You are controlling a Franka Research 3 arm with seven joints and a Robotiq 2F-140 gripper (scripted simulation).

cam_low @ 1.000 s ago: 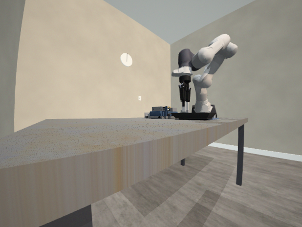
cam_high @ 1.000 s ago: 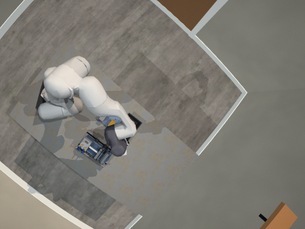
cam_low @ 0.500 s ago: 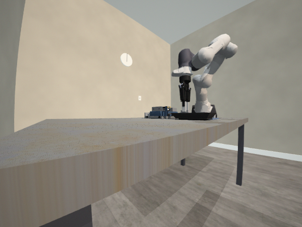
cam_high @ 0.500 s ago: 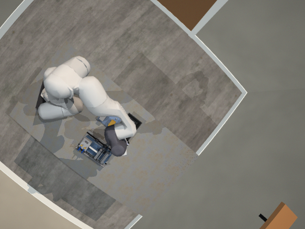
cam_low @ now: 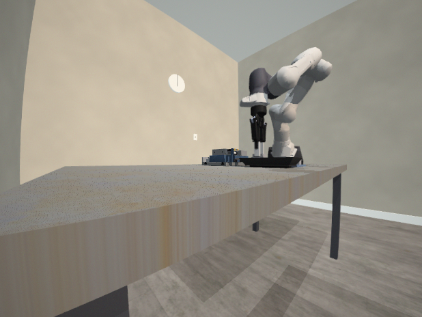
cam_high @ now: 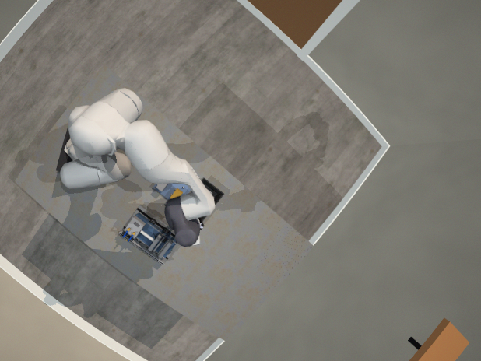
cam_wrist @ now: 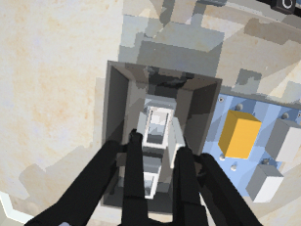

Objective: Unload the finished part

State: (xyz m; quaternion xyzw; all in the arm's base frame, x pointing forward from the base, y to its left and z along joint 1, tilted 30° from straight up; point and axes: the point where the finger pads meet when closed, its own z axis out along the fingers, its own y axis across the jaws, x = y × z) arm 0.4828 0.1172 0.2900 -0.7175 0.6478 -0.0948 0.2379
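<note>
Now: the orange block 120 mm behind my hand, 10 mm to the right of it and 60 mm below it. From my hand the other things lie so: blue vise: 60 mm behind, 260 mm to the right, 40 mm below; then blue fixture plate: 170 mm behind, 20 mm to the left, 80 mm below.
</note>
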